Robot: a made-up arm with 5 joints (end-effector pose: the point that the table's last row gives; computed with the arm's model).
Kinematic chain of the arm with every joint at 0, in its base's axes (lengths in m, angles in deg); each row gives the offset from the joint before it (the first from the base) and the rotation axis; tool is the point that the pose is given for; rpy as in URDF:
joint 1: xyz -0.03 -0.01 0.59 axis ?
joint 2: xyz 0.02 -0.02 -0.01 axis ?
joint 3: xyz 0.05 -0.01 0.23 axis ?
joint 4: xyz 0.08 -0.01 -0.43 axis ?
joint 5: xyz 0.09 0 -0.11 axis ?
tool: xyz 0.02 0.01 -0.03 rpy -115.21 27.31 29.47
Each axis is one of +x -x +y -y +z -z.
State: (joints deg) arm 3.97 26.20 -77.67 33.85 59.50
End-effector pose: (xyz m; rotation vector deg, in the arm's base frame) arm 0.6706 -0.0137 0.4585 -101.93 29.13 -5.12
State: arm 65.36 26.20 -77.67 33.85 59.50
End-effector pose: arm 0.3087 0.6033 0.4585 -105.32 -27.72 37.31
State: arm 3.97 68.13 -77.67 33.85 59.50
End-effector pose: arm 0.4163 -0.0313 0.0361 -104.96 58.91 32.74
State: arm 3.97 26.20 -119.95 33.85 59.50
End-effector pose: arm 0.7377 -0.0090 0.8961 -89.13 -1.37 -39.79
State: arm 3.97 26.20 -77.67 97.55 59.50
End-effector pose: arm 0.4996 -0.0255 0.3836 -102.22 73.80 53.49
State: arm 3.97 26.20 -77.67 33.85 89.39
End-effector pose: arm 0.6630 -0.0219 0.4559 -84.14 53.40 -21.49
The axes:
joint 1: +z
joint 2: +y
joint 3: +y
joint 4: +y
joint 5: -z

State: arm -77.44 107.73 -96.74 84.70 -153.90
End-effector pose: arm -0.0530 -0.0913 -0.0285 -26.44 -98.66 4.81
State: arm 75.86 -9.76 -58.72 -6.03 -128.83
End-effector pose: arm 0.1496 0.5771 0.7616 12.06 104.26 16.92
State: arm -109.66 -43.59 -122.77 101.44 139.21
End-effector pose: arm -0.1149 -0.0674 1.2322 38.95 57.69 -156.19
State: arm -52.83 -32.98 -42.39 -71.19 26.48
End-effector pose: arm 0.1535 -0.3181 0.9477 101.72 37.04 129.04
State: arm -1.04 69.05 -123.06 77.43 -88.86
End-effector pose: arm 0.6353 -0.0419 0.2672 -64.99 -95.12 101.41
